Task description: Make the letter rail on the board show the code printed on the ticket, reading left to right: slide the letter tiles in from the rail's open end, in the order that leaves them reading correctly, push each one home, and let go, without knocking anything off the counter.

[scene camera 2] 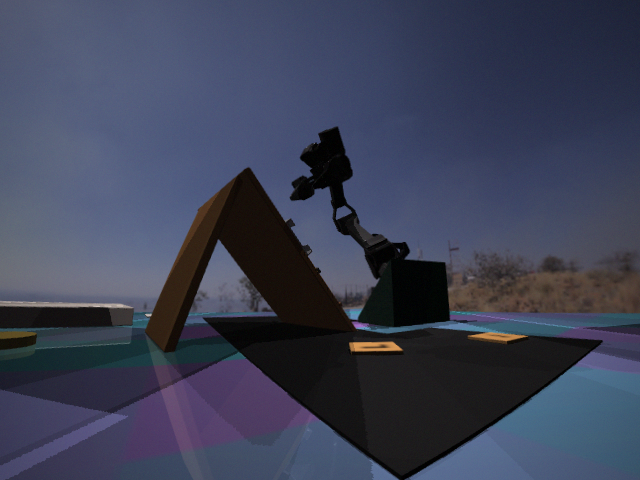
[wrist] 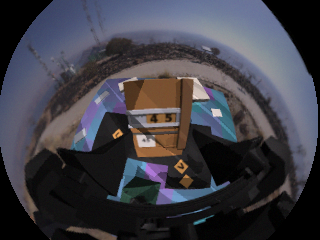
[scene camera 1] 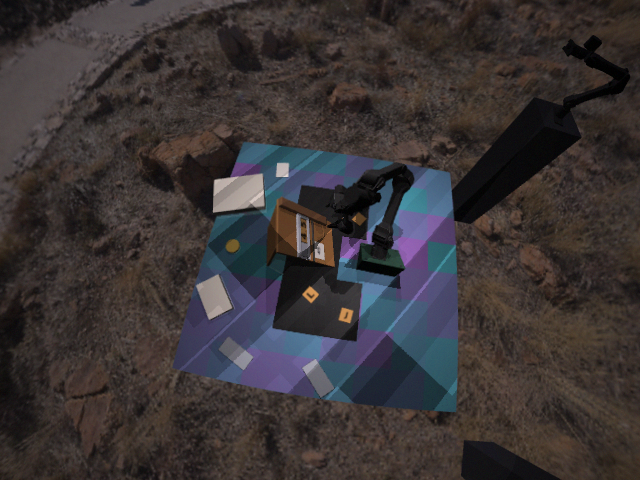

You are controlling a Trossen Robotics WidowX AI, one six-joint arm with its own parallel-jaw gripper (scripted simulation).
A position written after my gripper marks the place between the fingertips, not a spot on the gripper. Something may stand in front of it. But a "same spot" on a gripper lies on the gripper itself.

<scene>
My gripper shows in scene camera 2, in the wrist view and in scene camera 1 [326, 216]. One and the same spot on my gripper: [wrist: 227, 161] is [scene camera 2: 302, 187].
</scene>
